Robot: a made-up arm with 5 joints.
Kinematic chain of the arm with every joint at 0, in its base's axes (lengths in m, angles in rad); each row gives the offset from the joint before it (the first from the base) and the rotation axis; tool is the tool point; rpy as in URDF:
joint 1: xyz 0.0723 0 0.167 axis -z
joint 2: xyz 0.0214 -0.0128 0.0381 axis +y
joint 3: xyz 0.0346 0 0.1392 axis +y
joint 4: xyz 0.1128 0 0.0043 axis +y
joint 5: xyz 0.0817 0.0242 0 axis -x
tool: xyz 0 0 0 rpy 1.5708 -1.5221 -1.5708
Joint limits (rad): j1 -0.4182..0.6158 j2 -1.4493..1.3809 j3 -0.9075..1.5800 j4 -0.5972..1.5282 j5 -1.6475..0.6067
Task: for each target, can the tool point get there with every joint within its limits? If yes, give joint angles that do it. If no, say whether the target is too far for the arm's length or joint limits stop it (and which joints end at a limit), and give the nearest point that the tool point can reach.
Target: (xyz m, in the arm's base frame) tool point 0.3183 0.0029 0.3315
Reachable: yes | joints 0.0347 0.1019 -0.3860 0.8570 0.0805
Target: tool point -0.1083 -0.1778 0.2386
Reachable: no: joint limits stop it (at a limit: joint 1, joint 2, joint 3, joint 4) | nearest point -0.1843 -0.1015 0.3482 | short by 0.154 m
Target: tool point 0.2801 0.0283 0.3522
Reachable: yes | joints -0.0810 -0.2558 0.0856 0.4130 -0.5336
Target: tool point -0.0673 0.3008 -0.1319
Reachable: no: too far | nearest point 0.1365 0.0410 0.0245 | short by 0.365 m
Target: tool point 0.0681 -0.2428 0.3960
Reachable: no: joint limits stop it (at a limit: joint 1) | nearest point 0.1906 -0.0697 0.3960 | short by 0.212 m
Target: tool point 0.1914 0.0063 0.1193
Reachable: yes | joints 0.0425 0.4760 1.0365 0.1570 0.3300
